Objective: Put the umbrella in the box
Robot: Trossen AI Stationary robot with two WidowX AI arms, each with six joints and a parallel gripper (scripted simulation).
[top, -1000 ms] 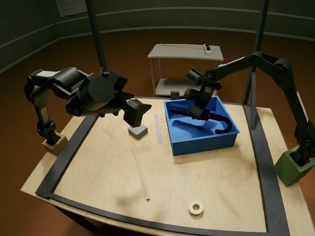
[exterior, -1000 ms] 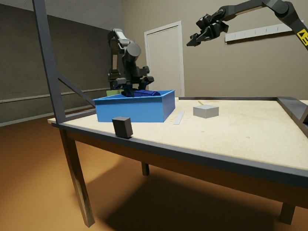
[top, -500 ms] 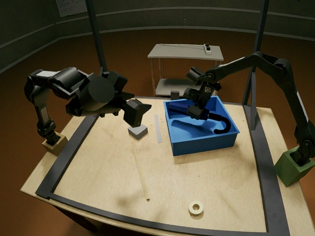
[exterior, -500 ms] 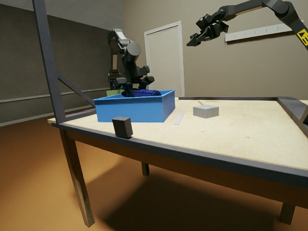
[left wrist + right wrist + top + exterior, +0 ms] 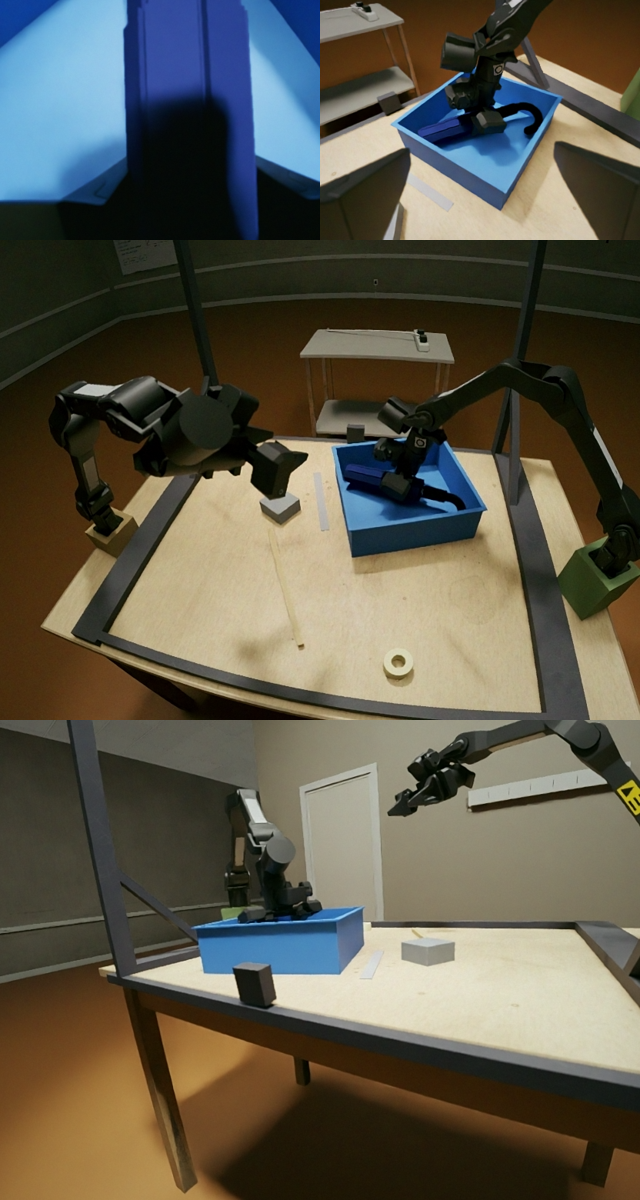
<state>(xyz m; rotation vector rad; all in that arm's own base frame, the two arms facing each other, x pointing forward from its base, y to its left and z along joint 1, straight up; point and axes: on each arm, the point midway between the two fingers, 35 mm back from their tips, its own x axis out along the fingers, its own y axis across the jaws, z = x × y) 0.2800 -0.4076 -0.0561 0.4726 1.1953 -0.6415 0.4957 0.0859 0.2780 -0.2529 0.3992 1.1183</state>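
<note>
Right now the blue storage box is 20 mm ahead of my left hand, 10 mm to the left of it and 10 mm below it. Round my left hand: grey strip: 30 mm ahead, 190 mm to the right, 50 mm below; then grey block: 80 mm ahead, 280 mm to the right, 40 mm below; then umbrella: 30 mm ahead, 10 mm to the left, 10 mm below.
</note>
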